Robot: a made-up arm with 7 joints.
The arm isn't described. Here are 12 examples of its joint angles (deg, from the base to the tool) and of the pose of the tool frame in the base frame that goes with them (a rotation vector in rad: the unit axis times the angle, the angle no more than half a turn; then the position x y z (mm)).
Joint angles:
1: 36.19 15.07 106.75 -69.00 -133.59 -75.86 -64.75
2: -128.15 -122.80 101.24 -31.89 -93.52 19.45 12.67
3: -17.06 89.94 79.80 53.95 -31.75 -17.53 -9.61
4: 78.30 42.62 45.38 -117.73 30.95 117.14 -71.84
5: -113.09 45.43 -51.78 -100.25 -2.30 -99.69 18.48
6: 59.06 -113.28 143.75 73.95 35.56 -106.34 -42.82
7: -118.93 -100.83 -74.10 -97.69 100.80 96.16 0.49
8: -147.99 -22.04 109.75 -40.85 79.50 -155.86 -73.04
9: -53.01 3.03 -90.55 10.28 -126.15 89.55 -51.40
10: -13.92 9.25 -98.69 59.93 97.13 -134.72 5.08
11: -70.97 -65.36 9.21 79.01 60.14 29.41 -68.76
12: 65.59 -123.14 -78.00 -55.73 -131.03 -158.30 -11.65
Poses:
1: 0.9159 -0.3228 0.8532 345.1 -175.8 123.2
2: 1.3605 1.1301 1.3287 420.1 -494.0 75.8
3: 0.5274 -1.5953 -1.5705 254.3 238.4 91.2
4: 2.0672 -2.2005 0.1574 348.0 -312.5 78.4
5: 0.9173 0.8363 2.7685 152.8 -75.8 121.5
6: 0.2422 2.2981 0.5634 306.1 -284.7 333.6
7: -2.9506 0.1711 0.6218 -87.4 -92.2 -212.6
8: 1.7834 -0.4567 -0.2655 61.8 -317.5 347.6
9: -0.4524 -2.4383 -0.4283 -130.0 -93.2 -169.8
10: 0.5406 1.1734 2.1074 315.8 -12.2 90.5
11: 0.5613 -0.7559 -1.6241 -166.9 -232.7 1.7
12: -1.2641 -1.7702 -1.2724 229.9 -121.0 434.1
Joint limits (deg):
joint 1: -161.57..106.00
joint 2: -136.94..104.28
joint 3: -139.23..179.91
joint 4: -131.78..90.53
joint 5: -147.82..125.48
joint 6: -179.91..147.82
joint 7: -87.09..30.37
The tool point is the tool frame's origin. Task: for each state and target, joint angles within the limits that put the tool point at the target. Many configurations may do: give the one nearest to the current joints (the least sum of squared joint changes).
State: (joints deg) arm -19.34 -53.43 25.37 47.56 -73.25 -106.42 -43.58
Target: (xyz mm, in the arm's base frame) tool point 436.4 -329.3 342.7
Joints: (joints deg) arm 18.34 -78.97 25.46 44.82 -71.59 -66.85 -32.35
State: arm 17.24 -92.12 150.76 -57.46 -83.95 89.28 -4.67
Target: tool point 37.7 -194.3 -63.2
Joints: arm 12.96 -81.78 113.80 -103.07 -87.95 76.16 -17.07
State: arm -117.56 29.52 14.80 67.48 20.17 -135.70 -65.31
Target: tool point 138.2 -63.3 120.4
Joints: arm -112.46 31.80 4.96 65.70 -0.23 -141.77 -64.58
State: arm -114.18 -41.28 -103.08 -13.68 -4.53 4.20 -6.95
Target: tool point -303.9 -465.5 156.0
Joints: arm -130.14 -58.68 -101.80 -2.35 -5.60 30.63 5.71
